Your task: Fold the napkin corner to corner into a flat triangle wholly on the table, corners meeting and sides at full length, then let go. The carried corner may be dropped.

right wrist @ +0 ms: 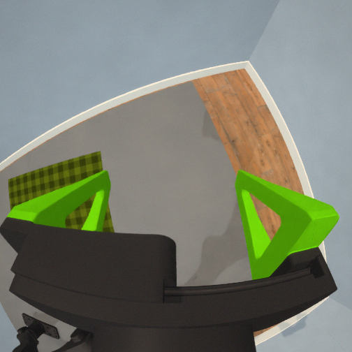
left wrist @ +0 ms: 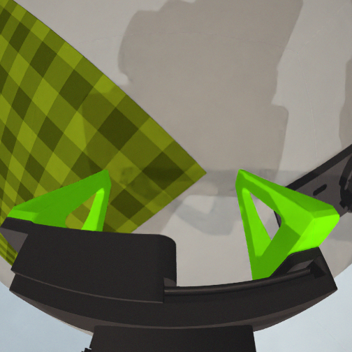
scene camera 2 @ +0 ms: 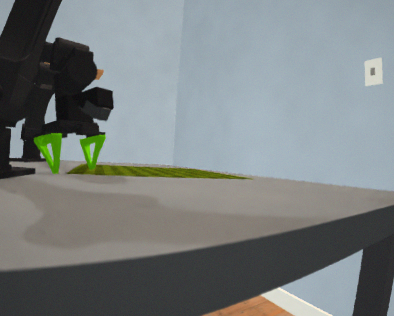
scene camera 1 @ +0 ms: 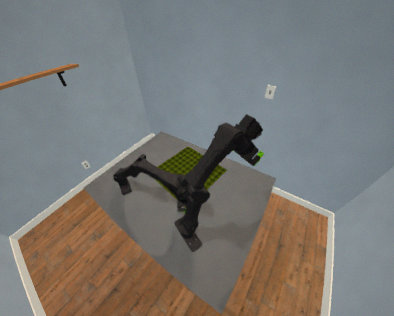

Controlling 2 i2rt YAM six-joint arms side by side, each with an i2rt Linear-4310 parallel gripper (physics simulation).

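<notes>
The green checked napkin (scene camera 1: 176, 163) (scene camera 2: 165, 172) (left wrist: 47, 105) (right wrist: 60, 174) lies flat and unfolded on the grey table (scene camera 1: 240, 190) (scene camera 2: 280, 205). My left gripper (scene camera 2: 74, 171) (left wrist: 172, 176) is open, pointing down close to the table at one napkin corner. In the left wrist view that corner shows between the fingertips, unheld. In scene camera 1 the left fingers are mostly hidden behind the right arm. My right gripper (scene camera 1: 257, 157) (right wrist: 172, 177) is open and empty, raised high above the table, away from the napkin.
The right arm (scene camera 1: 212, 157) crosses over part of the napkin in scene camera 1. Its base plate (scene camera 1: 189, 237) stands on the table, and the left arm's base (scene camera 1: 125, 187) stands farther left. Blue walls rise behind the table, and wooden floor (scene camera 1: 105, 245) (right wrist: 250, 120) shows beyond its edges.
</notes>
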